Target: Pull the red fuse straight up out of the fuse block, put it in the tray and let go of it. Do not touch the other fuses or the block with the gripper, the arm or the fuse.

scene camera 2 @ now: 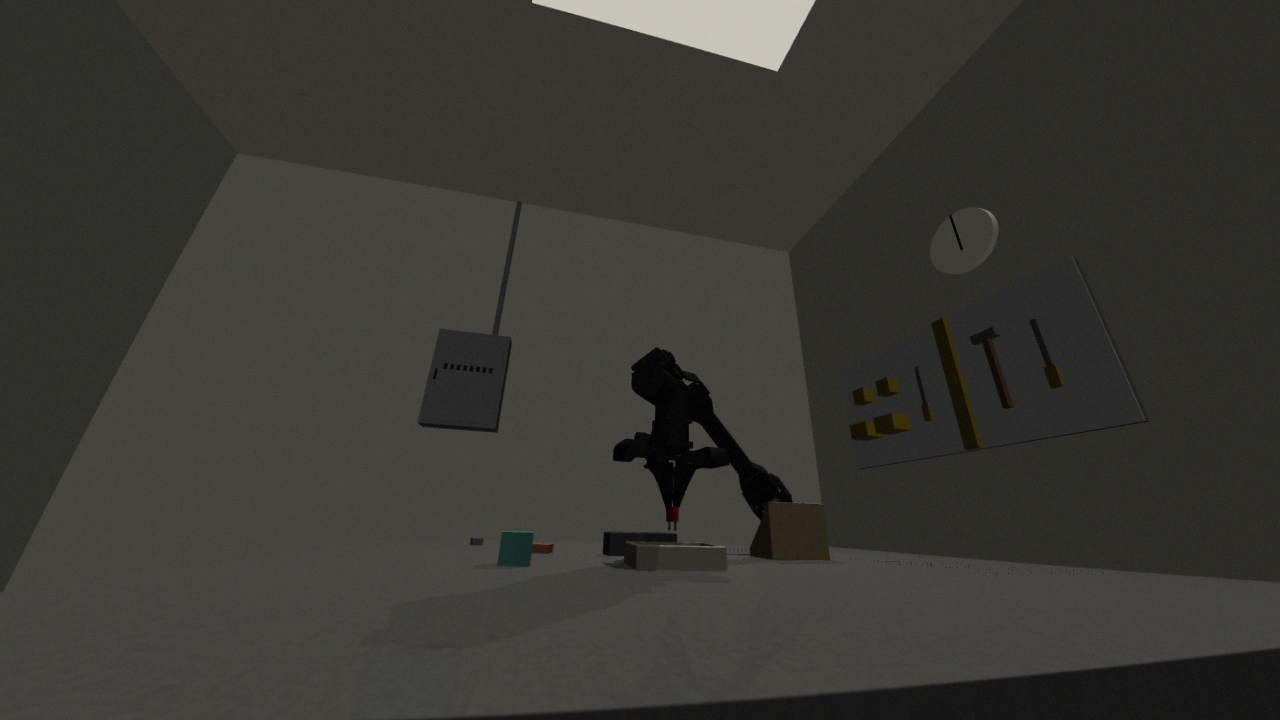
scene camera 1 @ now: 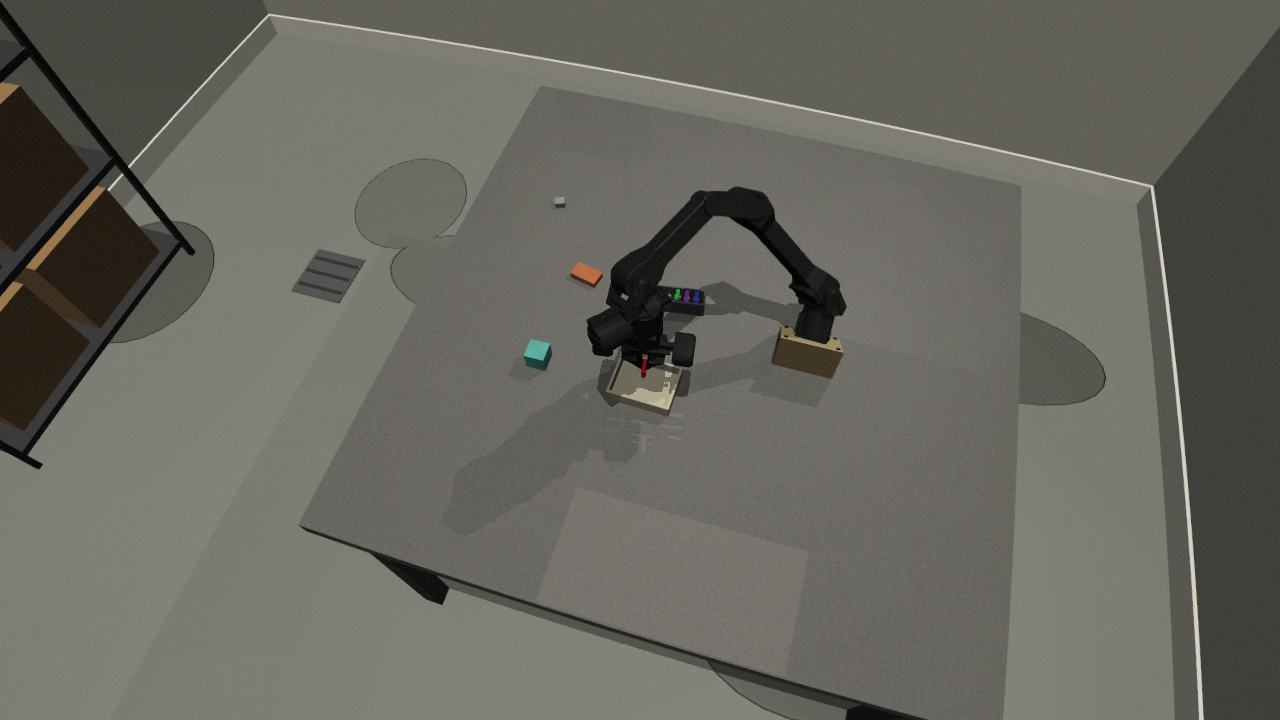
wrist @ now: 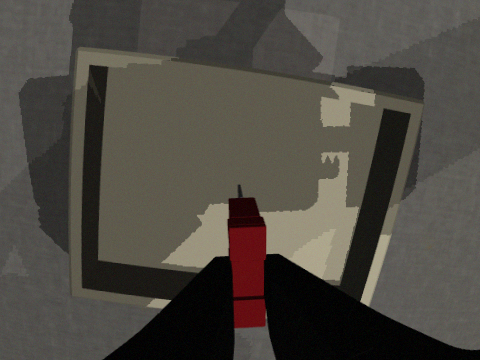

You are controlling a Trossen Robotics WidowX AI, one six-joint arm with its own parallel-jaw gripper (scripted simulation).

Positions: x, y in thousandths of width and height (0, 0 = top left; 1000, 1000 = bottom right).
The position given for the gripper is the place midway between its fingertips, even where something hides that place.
Observation:
The gripper (scene camera 2: 525, 709) carries a red fuse (wrist: 516, 654). Also in view: a teal cube (scene camera 2: 403, 763) and a beige tray (wrist: 330, 401).
The gripper shows as well in scene camera 1 (scene camera 1: 504, 510) and in the wrist view (wrist: 514, 754). The wrist view misses the teal cube: it is out of frame.

